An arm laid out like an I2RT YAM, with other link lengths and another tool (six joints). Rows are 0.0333 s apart.
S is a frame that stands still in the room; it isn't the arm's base.
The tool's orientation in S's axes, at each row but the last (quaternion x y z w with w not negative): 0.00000 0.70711 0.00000 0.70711; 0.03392 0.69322 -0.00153 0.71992; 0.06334 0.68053 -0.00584 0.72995; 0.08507 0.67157 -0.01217 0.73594; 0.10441 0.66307 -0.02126 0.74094; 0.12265 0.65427 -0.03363 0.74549
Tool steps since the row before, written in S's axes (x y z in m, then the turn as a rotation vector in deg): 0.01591 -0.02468 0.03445 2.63 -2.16 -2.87; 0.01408 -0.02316 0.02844 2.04 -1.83 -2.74; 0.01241 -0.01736 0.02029 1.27 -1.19 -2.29; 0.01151 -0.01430 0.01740 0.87 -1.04 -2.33; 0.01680 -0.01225 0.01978 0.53 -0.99 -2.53; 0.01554 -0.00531 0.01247 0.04 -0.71 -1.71
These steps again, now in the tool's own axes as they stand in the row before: -0.03445 -0.02468 0.01591 2.87 -2.16 2.63; -0.02888 -0.02108 0.01627 2.73 -1.85 2.03; -0.02061 -0.01433 0.01540 2.28 -1.25 1.23; -0.01749 -0.01067 0.01483 2.29 -1.16 0.81; -0.01882 -0.00661 0.02063 2.45 -1.20 0.45; -0.01065 -0.00013 0.01765 1.61 -0.92 0.01
